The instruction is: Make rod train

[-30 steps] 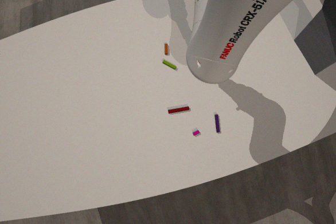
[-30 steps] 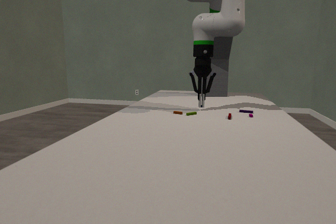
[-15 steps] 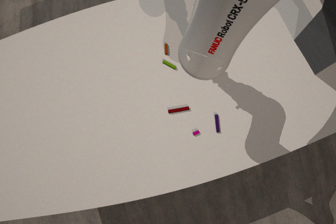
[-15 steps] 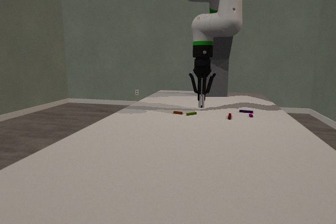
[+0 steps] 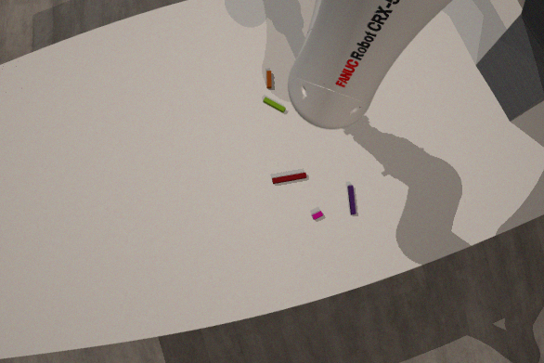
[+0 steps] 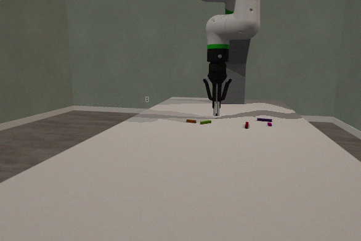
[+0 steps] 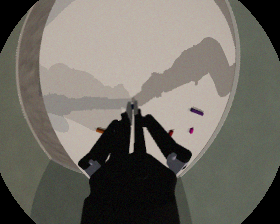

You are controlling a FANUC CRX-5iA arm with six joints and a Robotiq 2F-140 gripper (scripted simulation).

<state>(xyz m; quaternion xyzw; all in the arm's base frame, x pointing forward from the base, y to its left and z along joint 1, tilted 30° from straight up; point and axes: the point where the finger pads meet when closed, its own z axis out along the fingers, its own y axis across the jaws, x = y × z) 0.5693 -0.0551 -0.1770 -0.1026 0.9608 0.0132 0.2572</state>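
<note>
Right now my hand is 30 mm above the blue rod. Also, from my hand: red rod 120 mm ahead, 130 mm to the left, 40 mm below; lime rod 100 mm ahead, 40 mm to the right, 40 mm below; orange rod 100 mm ahead, 100 mm to the right, 40 mm below.
</note>
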